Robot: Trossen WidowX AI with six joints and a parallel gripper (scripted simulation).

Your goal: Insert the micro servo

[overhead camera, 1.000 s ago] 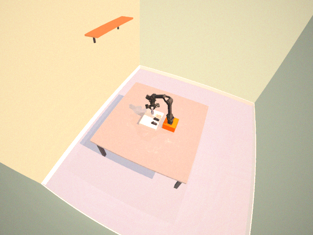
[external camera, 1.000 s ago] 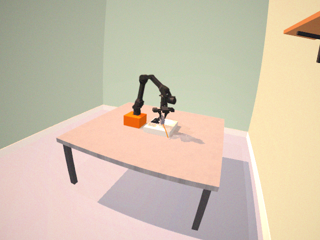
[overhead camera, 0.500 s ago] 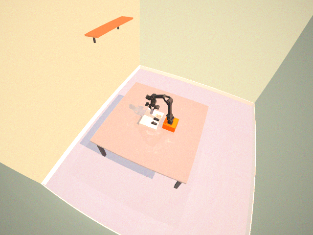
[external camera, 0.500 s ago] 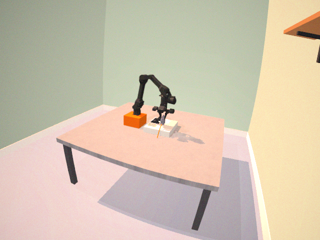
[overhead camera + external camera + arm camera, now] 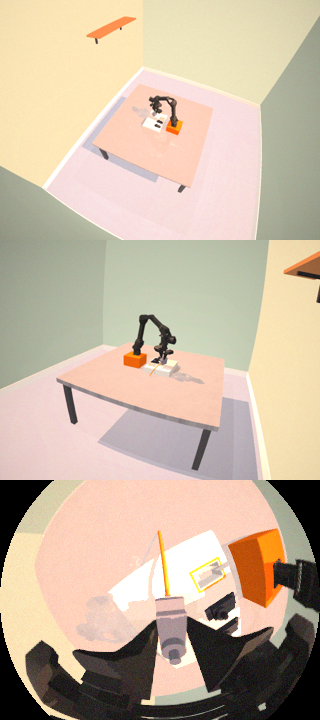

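My gripper tip is now 100 mm above the deck, 80 mm to the right of it and 10 mm short of it.
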